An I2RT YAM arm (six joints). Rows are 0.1 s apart.
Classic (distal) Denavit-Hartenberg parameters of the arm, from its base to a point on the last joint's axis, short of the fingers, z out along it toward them. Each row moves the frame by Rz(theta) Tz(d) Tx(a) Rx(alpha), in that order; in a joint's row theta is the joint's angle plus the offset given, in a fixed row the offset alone. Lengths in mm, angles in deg.
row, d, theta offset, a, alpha
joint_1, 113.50, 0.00, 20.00, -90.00
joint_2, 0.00, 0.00, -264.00, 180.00
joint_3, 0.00, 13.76, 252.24, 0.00
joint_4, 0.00, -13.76, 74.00, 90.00
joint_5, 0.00, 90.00, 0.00, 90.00
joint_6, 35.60, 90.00, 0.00, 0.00
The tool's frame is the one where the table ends.
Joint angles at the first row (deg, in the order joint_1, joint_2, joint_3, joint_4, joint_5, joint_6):
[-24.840, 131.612, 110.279, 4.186, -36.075, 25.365]
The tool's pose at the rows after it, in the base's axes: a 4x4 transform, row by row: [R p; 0 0 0 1], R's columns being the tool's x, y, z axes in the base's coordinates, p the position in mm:
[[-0.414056 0.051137 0.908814 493.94], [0.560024 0.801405 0.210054 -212.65], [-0.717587 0.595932 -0.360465 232.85], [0 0 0 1]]
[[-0.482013 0.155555 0.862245 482.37], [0.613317 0.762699 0.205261 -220.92], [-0.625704 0.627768 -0.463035 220.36], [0 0 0 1]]
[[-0.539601 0.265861 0.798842 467.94], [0.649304 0.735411 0.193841 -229.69], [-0.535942 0.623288 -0.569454 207.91], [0 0 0 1]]
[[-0.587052 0.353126 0.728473 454.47], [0.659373 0.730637 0.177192 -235.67], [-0.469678 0.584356 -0.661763 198.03], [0 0 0 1]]
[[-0.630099 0.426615 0.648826 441.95], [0.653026 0.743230 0.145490 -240.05], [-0.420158 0.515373 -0.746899 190.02], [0 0 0 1]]
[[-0.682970 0.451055 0.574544 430.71], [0.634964 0.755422 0.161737 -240.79], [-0.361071 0.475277 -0.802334 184.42], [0 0 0 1]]
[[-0.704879 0.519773 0.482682 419.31], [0.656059 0.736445 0.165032 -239.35], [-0.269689 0.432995 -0.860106 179.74], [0 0 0 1]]
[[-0.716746 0.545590 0.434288 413.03], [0.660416 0.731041 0.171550 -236.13], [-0.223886 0.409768 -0.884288 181.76], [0 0 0 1]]
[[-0.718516 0.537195 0.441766 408.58], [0.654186 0.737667 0.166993 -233.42], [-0.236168 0.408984 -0.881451 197.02], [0 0 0 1]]
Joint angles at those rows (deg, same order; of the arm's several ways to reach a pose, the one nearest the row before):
[-25.496, 131.501, 110.277, -5.058, -35.507, 23.704]
[-26.807, 131.480, 110.280, -13.169, -34.894, 23.726]
[-28.294, 131.481, 110.279, -21.758, -33.321, 22.217]
[-29.452, 131.480, 110.279, -29.211, -30.829, 19.420]
[-30.348, 131.480, 110.278, -35.725, -26.960, 15.967]
[-31.004, 131.482, 110.348, -41.847, -25.758, 12.338]
[-31.376, 131.392, 110.343, -48.183, -23.092, 12.120]
[-31.354, 130.826, 110.345, -51.855, -21.868, 11.879]
[-31.354, 128.814, 110.388, -53.341, -21.868, 11.486]

